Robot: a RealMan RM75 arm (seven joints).
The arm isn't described. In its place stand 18 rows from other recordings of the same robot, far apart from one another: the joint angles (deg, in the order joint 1, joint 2, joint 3, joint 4, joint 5, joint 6, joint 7), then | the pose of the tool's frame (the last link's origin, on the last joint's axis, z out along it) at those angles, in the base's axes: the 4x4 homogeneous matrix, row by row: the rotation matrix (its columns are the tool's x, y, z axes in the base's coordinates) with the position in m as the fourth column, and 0 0 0 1 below.
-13.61 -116.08 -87.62 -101.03 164.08 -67.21 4.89 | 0.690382, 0.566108, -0.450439, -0.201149; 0.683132, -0.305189, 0.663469, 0.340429; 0.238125, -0.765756, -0.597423, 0.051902; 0, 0, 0, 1
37.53 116.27 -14.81 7.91 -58.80 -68.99 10.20 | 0.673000, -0.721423, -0.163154, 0.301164; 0.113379, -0.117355, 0.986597, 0.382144; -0.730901, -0.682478, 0.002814, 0.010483; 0, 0, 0, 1
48.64 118.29 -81.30 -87.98 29.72 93.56 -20.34 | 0.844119, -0.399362, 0.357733, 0.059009; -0.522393, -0.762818, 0.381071, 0.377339; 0.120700, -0.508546, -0.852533, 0.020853; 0, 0, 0, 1
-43.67 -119.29 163.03 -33.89 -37.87 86.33 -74.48 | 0.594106, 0.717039, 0.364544, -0.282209; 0.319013, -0.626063, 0.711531, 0.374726; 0.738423, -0.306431, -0.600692, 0.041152; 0, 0, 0, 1
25.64 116.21 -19.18 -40.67 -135.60 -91.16 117.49 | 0.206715, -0.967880, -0.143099, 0.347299; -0.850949, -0.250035, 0.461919, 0.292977; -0.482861, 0.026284, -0.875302, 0.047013; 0, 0, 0, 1
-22.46 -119.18 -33.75 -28.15 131.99 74.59 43.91 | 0.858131, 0.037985, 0.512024, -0.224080; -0.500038, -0.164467, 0.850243, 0.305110; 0.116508, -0.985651, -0.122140, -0.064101; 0, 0, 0, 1
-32.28 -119.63 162.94 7.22 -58.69 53.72 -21.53 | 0.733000, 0.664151, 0.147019, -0.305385; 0.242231, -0.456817, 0.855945, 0.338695; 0.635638, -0.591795, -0.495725, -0.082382; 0, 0, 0, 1
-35.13 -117.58 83.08 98.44 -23.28 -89.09 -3.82 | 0.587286, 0.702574, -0.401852, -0.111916; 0.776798, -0.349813, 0.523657, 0.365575; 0.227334, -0.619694, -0.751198, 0.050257; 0, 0, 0, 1
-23.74 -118.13 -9.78 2.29 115.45 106.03 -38.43 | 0.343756, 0.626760, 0.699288, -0.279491; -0.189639, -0.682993, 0.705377, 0.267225; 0.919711, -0.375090, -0.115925, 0.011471; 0, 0, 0, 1
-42.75 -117.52 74.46 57.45 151.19 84.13 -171.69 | 0.296791, 0.822054, -0.485945, -0.210600; 0.954399, -0.272506, 0.121913, 0.379791; -0.032204, -0.499968, -0.865445, -0.012560; 0, 0, 0, 1
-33.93 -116.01 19.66 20.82 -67.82 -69.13 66.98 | -0.024366, 0.967840, 0.250383, -0.312767; 0.659935, -0.172559, 0.731238, 0.370228; 0.750927, 0.183054, -0.634507, 0.013961; 0, 0, 0, 1
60.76 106.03 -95.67 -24.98 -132.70 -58.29 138.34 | 0.726818, -0.378078, 0.573404, 0.213937; -0.609487, -0.739920, 0.284684, 0.456328; 0.316640, -0.556395, -0.768221, -0.001802; 0, 0, 0, 1
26.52 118.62 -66.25 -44.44 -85.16 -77.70 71.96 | 0.796121, -0.288423, -0.531981, 0.207526; -0.075541, -0.919599, 0.385528, 0.347711; -0.600404, -0.266740, -0.753900, -0.010523; 0, 0, 0, 1
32.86 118.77 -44.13 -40.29 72.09 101.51 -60.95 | 0.437441, -0.701403, -0.562743, 0.213507; -0.788091, -0.600407, 0.135735, 0.322367; -0.433079, 0.384117, -0.815412, 0.008212; 0, 0, 0, 1
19.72 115.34 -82.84 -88.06 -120.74 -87.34 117.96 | 0.973314, -0.224427, 0.047890, 0.171017; -0.229273, -0.959868, 0.161515, 0.303303; 0.009720, -0.168184, -0.985708, 0.009593; 0, 0, 0, 1
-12.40 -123.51 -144.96 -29.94 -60.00 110.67 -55.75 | 0.678861, 0.364680, 0.637304, -0.298237; 0.313748, -0.928788, 0.197267, 0.175769; 0.663860, 0.066035, -0.744936, -0.037019; 0, 0, 0, 1
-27.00 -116.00 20.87 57.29 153.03 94.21 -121.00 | 0.330160, 0.922017, -0.202185, -0.360917; 0.900415, -0.243350, 0.360601, 0.291637; 0.283278, -0.301107, -0.910543, 0.095807; 0, 0, 0, 1
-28.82 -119.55 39.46 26.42 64.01 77.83 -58.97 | 0.427769, 0.712115, 0.556692, -0.260838; -0.111521, -0.569600, 0.814321, 0.372664; 0.896982, -0.410424, -0.164241, 0.060601; 0, 0, 0, 1
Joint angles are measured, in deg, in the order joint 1, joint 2, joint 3, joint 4, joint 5, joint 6, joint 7. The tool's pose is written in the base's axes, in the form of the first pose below.
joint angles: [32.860 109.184 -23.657 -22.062 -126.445 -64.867 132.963]
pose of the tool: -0.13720, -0.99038, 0.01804, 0.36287; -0.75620, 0.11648, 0.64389, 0.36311; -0.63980, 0.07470, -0.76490, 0.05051; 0, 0, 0, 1
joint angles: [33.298 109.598 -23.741 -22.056 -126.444 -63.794 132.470]
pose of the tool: -0.12575, -0.99177, 0.02401, 0.36110; -0.75335, 0.11121, 0.64815, 0.36622; -0.64549, 0.06342, -0.76113, 0.04775; 0, 0, 0, 1
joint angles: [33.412 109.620 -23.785 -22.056 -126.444 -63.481 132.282]
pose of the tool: -0.12066, -0.99232, 0.02707, 0.36093; -0.75212, 0.10918, 0.64992, 0.36721; -0.64788, 0.05806, -0.75952, 0.04779; 0, 0, 0, 1
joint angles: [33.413 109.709 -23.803 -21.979 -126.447 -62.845 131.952]
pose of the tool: -0.11632, -0.99260, 0.03484, 0.36199; -0.74914, 0.11072, 0.65309, 0.36754; -0.65212, 0.04987, -0.75648, 0.04726; 0, 0, 0, 1
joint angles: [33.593 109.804 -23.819 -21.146 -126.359 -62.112 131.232]
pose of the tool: -0.11324, -0.99286, 0.03752, 0.36217; -0.75058, 0.11023, 0.65152, 0.36752; -0.65100, 0.04562, -0.75771, 0.04350; 0, 0, 0, 1
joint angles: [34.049 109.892 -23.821 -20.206 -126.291 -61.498 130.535]
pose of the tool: -0.10823, -0.99350, 0.03515, 0.36037; -0.75417, 0.10509, 0.64822, 0.36880; -0.64770, 0.04365, -0.76064, 0.03920; 0, 0, 0, 1
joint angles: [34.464 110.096 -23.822 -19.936 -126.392 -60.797 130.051]
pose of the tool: -0.09860, -0.99441, 0.03791, 0.35872; -0.75454, 0.09954, 0.64866, 0.37095; -0.64880, 0.03535, -0.76014, 0.03676; 0, 0, 0, 1
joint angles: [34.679 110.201 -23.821 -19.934 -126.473 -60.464 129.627]
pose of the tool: -0.08862, -0.99527, 0.03980, 0.35781; -0.75455, 0.09317, 0.64959, 0.37231; -0.65023, 0.02753, -0.75924, 0.03607; 0, 0, 0, 1
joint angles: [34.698 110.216 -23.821 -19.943 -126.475 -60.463 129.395]
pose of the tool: -0.08435, -0.99565, 0.03950, 0.35765; -0.75500, 0.08973, 0.64956, 0.37241; -0.65028, 0.02497, -0.75928, 0.03597; 0, 0, 0, 1
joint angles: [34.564 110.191 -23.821 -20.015 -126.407 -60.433 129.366]
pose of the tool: -0.08500, -0.99552, 0.04147, 0.35855; -0.75342, 0.09146, 0.65115, 0.37192; -0.65203, 0.02410, -0.75781, 0.03662; 0, 0, 0, 1
